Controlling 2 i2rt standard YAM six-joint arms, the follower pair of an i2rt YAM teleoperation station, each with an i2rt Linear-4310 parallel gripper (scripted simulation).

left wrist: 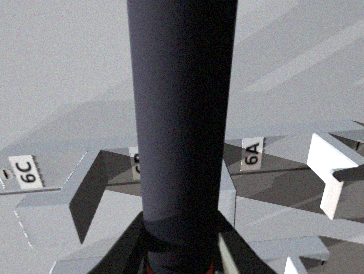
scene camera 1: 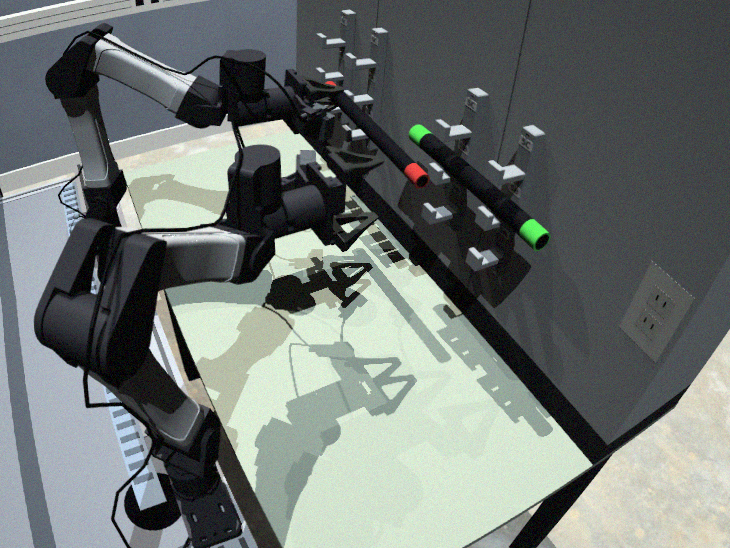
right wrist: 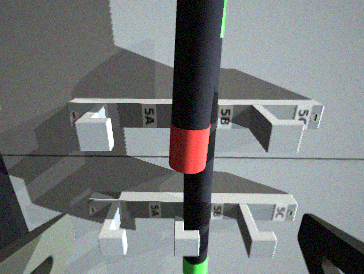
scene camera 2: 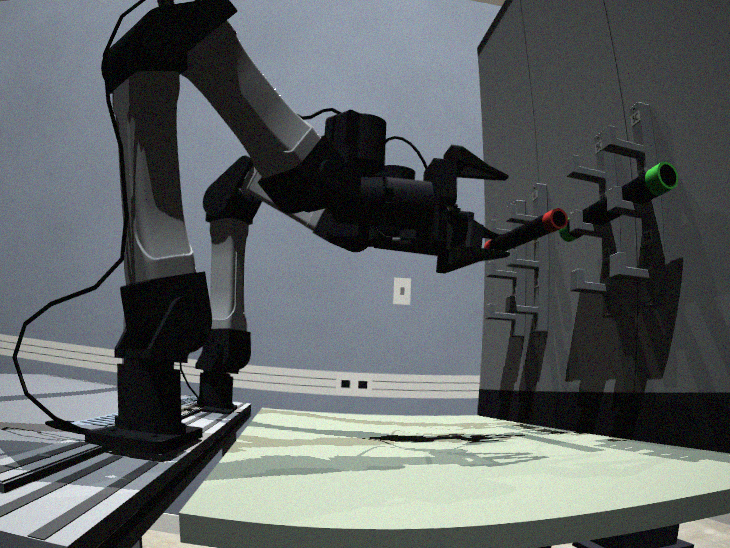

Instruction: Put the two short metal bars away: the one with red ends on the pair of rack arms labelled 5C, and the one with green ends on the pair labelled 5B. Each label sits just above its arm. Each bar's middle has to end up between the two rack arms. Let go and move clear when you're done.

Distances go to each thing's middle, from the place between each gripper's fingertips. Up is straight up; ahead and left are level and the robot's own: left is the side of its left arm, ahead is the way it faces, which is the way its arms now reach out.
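Labels:
My right hand is 1 cm below the green-ended bar point(scene camera 1: 519, 221), 14 cm short of it and 6 cm to the left of it. Measured from my right hand: the red-ended bar point(scene camera 1: 416, 175) is 1 cm above, 8 cm ahead and 14 cm to the left; the outlet plate point(scene camera 1: 654, 275) is 2 cm above, 17 cm ahead and 38 cm to the right.
My left gripper is 1 cm above the red-ended bar and 12 cm to the left of it. Measured from my left hand: the outlet plate is 1 cm above, 9 cm ahead and 65 cm to the right; the green-ended bar is 6 cm ahead and 32 cm to the right.

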